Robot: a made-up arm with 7 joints. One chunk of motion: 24 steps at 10 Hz.
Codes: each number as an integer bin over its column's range. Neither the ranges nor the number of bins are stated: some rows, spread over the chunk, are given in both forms.
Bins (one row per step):
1: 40 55 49 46 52 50
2: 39 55 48 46 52 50
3: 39 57 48 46 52 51
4: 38 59 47 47 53 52
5: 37 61 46 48 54 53
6: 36 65 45 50 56 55
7: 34 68 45 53 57 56
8: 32 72 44 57 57 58
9: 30 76 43 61 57 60
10: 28 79 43 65 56 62
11: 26 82 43 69 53 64
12: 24 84 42 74 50 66
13: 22 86 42 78 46 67
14: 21 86 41 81 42 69
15: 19 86 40 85 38 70
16: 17 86 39 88 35 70
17: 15 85 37 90 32 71
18: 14 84 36 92 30 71
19: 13 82 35 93 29 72
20: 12 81 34 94 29 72
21: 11 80 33 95 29 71
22: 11 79 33 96 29 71
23: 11 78 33 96 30 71
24: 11 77 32 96 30 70
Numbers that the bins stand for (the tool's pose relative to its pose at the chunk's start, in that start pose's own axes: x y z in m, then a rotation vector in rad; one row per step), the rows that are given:
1: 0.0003 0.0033 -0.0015 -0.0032 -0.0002 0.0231
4: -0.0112 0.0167 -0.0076 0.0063 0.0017 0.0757
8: -0.0458 0.0600 -0.0167 0.1012 0.0094 0.2332
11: -0.0803 0.0933 -0.0197 0.2152 0.0017 0.3908
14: -0.1091 0.1067 -0.0258 0.3291 -0.0194 0.5221
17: -0.1436 0.1033 -0.0379 0.4145 -0.0386 0.5746
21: -0.1667 0.0867 -0.0500 0.4620 -0.0443 0.5746
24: -0.1667 0.0767 -0.0530 0.4715 -0.0424 0.5484
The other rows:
2: -0.0055 0.0033 -0.0045 -0.0032 -0.0002 0.0231
3: -0.0055 0.0100 -0.0045 -0.0032 -0.0002 0.0494
5: -0.0170 0.0233 -0.0106 0.0158 0.0036 0.1019
6: -0.0227 0.0367 -0.0136 0.0347 0.0075 0.1544
7: -0.0342 0.0467 -0.0136 0.0632 0.0094 0.1807
9: -0.0573 0.0733 -0.0197 0.1392 0.0094 0.2858
10: -0.0688 0.0833 -0.0197 0.1772 0.0075 0.3383
12: -0.0918 0.1000 -0.0227 0.2626 -0.0040 0.4433
13: -0.1033 0.1067 -0.0227 0.3006 -0.0117 0.4696
15: -0.1206 0.1067 -0.0288 0.3671 -0.0271 0.5484
16: -0.1321 0.1067 -0.0318 0.3956 -0.0328 0.5484
18: -0.1494 0.1000 -0.0409 0.4335 -0.0424 0.5746
19: -0.1552 0.0933 -0.0439 0.4430 -0.0443 0.6009
20: -0.1609 0.0900 -0.0470 0.4525 -0.0443 0.6009
22: -0.1667 0.0833 -0.0500 0.4715 -0.0443 0.5746
23: -0.1667 0.0800 -0.0500 0.4715 -0.0424 0.5746

